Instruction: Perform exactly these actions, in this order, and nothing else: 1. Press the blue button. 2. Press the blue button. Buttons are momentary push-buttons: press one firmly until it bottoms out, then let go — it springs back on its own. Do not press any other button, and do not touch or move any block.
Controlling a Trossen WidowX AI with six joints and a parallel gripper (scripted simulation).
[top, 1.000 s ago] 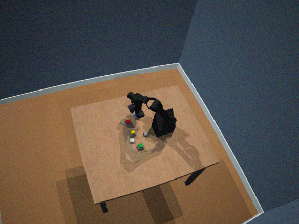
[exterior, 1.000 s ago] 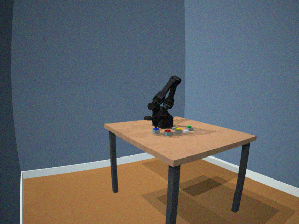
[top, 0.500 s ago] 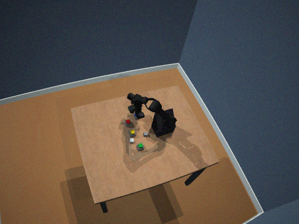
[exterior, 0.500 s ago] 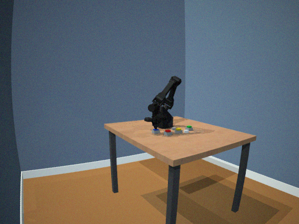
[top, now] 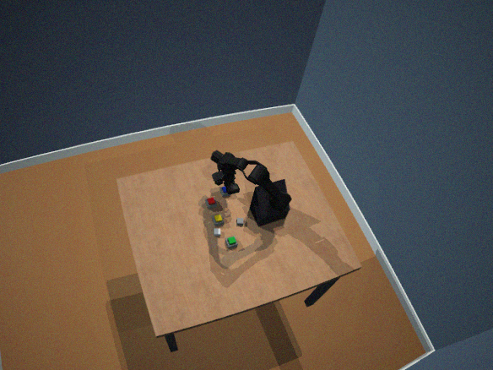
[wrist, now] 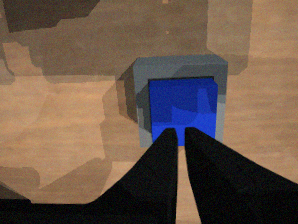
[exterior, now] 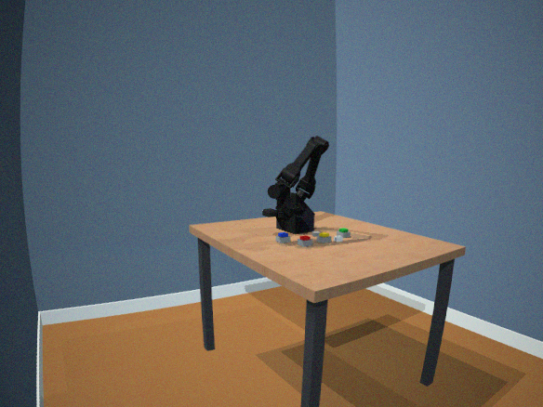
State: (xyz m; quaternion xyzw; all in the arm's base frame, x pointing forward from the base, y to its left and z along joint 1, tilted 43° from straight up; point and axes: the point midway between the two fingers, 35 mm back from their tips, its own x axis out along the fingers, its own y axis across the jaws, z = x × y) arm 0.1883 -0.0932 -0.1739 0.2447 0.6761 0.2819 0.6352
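Now: the blue button 2 cm below my gripper tip. Also, from my gripper tip: yellow button (9 cm ahead, 16 cm to the left, 2 cm below); green button (6 cm ahead, 30 cm to the left, 2 cm below); red button (10 cm ahead, 5 cm to the left, 2 cm below).
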